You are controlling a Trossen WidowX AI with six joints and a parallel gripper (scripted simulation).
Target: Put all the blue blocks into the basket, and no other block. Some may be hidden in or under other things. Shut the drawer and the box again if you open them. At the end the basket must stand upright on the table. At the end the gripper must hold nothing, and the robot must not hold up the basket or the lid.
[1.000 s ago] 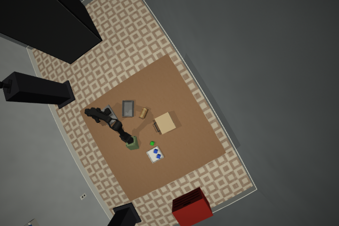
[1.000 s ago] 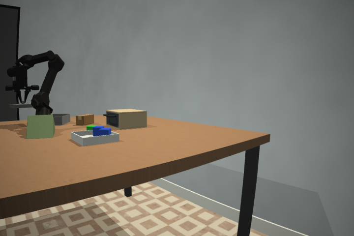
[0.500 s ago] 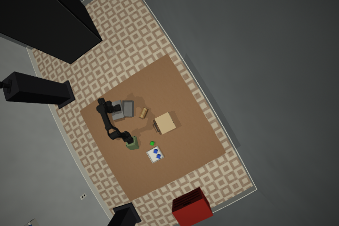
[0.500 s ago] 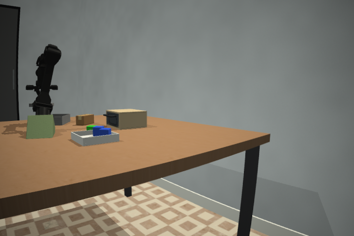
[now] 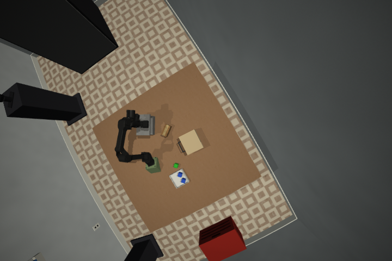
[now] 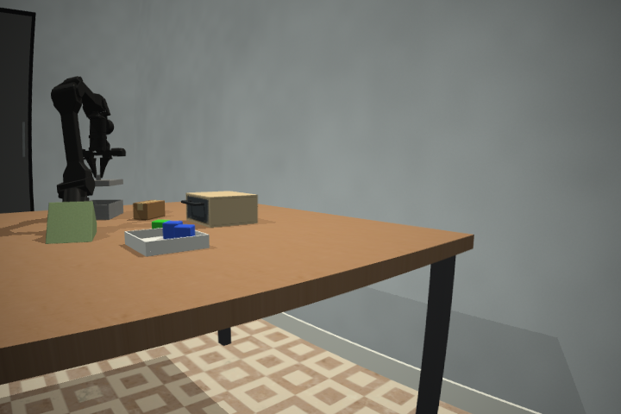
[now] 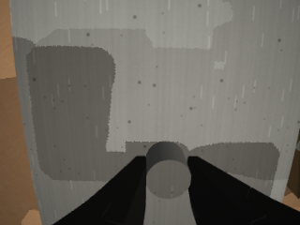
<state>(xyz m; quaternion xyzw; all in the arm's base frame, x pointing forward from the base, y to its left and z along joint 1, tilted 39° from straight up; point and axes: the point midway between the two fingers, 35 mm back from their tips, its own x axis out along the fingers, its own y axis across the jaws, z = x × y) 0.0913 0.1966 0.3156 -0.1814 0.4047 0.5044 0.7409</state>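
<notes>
The brown box is 15 cm ahead of my hand, 12 cm to the right of it and 13 cm below it. Also, from my hand: grey lidded box 4 cm below; then white basket 7 cm ahead, 60 cm to the right, 16 cm below; then tan drawer unit 34 cm ahead, 32 cm to the right, 13 cm below.
</notes>
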